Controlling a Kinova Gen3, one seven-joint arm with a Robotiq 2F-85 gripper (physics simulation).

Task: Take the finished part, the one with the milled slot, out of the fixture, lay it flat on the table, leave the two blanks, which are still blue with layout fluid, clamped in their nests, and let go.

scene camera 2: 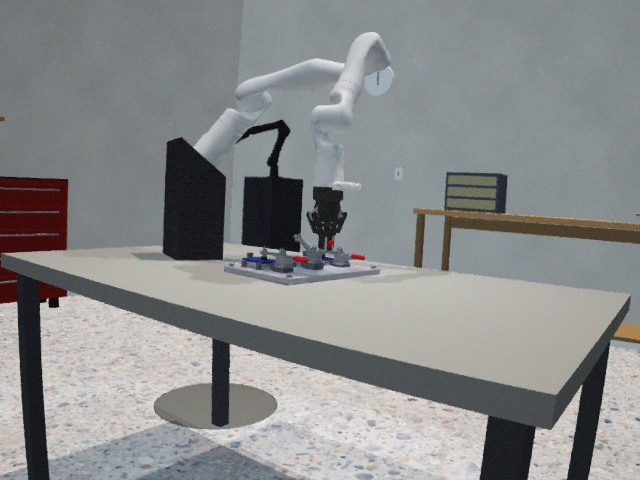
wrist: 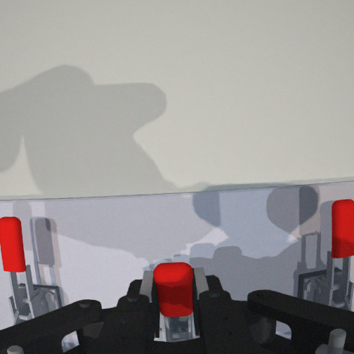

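Pixels of known places: gripper, between the fingertips: (scene camera 2: pixel 325 251); arm's base, origin of its link: (scene camera 2: pixel 199 164).
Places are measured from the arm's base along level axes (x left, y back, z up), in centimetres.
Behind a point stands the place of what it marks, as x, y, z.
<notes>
The fixture plate (scene camera 2: pixel 330 271) {4.8, -51.6, -26.9} (wrist: pixel 95 270) lies on the table with a row of toggle clamps with red handles. My gripper (scene camera 2: pixel 326 246) {4.5, -50.0, -21.9} (wrist: pixel 174 285) points down over the fixture and is shut on the middle clamp's red handle (scene camera 2: pixel 330 242) {3.9, -51.9, -19.6} (wrist: pixel 173 285). That handle stands up, and the middle clamp's arm (scene camera 2: pixel 299 239) is tilted up. A blue blank (scene camera 2: pixel 258 259) {-7.5, -38.2, -24.8} lies in the left nest in the scene view, under a clamp arm. Another blue piece (scene camera 2: pixel 327 258) {15.3, -41.2, -25.3} shows low behind the clamps near the fingers. The slotted finished part cannot be made out.
The outer clamps' red handles (scene camera 2: pixel 300 259) {-7.4, -52.7, -23.2} (scene camera 2: pixel 357 256) {14.8, -52.1, -23.5} (wrist: pixel 12 245) (wrist: pixel 343 229) lie low on both sides of the gripper. The arm's black pedestal (scene camera 2: pixel 193 206) {-7.9, -9.2, -12.8} stands at the back left of the table (scene camera 2: pixel 439 320) {-16.2, -95.0, -28.4} (wrist: pixel 250 100).
</notes>
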